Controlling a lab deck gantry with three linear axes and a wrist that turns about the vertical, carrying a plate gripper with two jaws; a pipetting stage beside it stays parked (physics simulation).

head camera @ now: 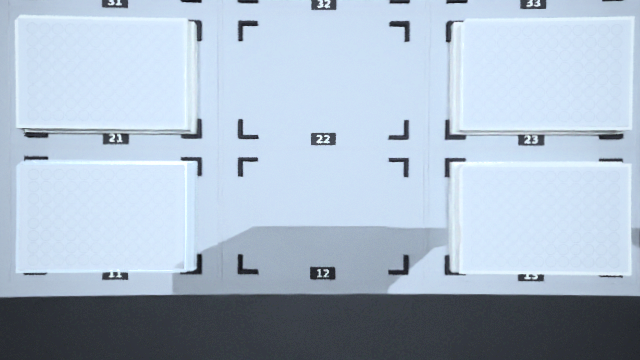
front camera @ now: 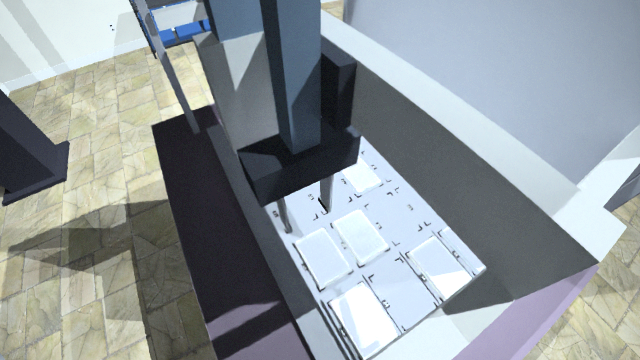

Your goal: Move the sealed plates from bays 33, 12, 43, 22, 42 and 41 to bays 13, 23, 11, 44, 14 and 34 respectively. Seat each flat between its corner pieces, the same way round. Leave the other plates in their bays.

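Where they show: gripper, between the fingertips: (front camera: 306, 215); robot's base, origin of its link: (head camera: 28, 275).
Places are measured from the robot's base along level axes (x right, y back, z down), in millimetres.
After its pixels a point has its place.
Observation:
In the head view, sealed plates lie flat in bay 11 (head camera: 100, 215) @(y -65, x -49, z -14 mm), bay 13 (head camera: 545, 217) @(y -395, x -46, z -14 mm) (front camera: 322, 257) @(y -400, x -43, z -14 mm), bay 23 (head camera: 545, 75) @(y -395, x -151, z -14 mm) (front camera: 360, 237) @(y -403, x -148, z -14 mm) and bay 21 (head camera: 100, 72) @(y -66, x -154, z -14 mm). Bays 12 and 22 hold no plate. In the front view, plates also lie in bay 14 (front camera: 365, 320) @(y -564, x -46, z -29 mm), bay 34 (front camera: 440, 265) @(y -561, x -259, z -29 mm) and bay 32 (front camera: 362, 176) @(y -252, x -262, z -14 mm), and part of one shows in bay 44 (front camera: 464, 251) @(y -568, x -333, z -29 mm). Bay 33 is bare. My gripper (front camera: 307, 220) @(y -358, x -30, z -160 mm) is open with no plate between its jaws, near bays 12 and 22 in the front view. Bay 41 is hidden.
The dark gripper body (front camera: 305, 165) @(y -388, x -21, z -342 mm) and blue-grey column (front camera: 300, 75) @(y -378, x -27, z -465 mm) hide the far left bays in the front view. A long grey gantry beam (front camera: 450, 165) runs along the deck's right side. A rack with blue bins (front camera: 187, 31) stands far behind.

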